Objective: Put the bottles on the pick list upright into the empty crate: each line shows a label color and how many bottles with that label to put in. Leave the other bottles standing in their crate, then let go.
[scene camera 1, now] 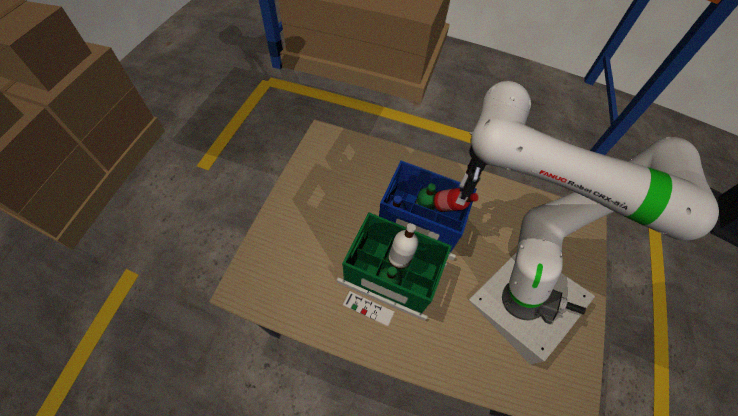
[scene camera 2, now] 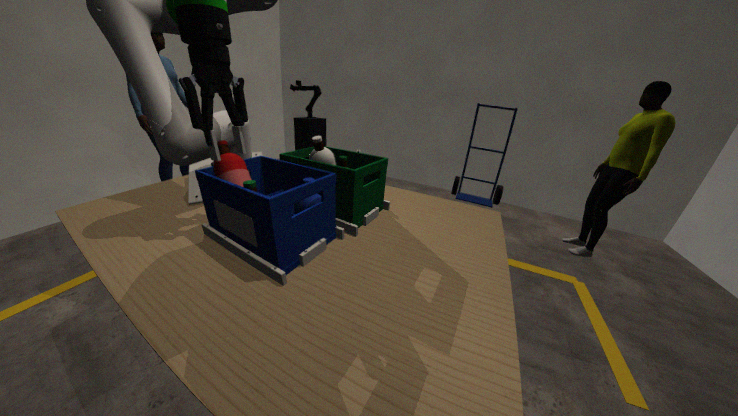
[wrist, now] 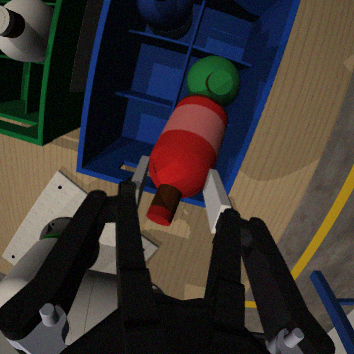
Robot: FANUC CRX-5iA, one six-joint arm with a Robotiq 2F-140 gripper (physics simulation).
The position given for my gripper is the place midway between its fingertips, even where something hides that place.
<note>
In view: my gripper (scene camera 2: pixel 229 156), a white bottle (scene camera 1: pixel 405 243) and a red bottle (scene camera 2: pixel 232 168).
The red bottle is seen too in the wrist view (wrist: pixel 188 145). My gripper is seen too in scene camera 1 (scene camera 1: pixel 461 195) and in the wrist view (wrist: pixel 176 174).
</note>
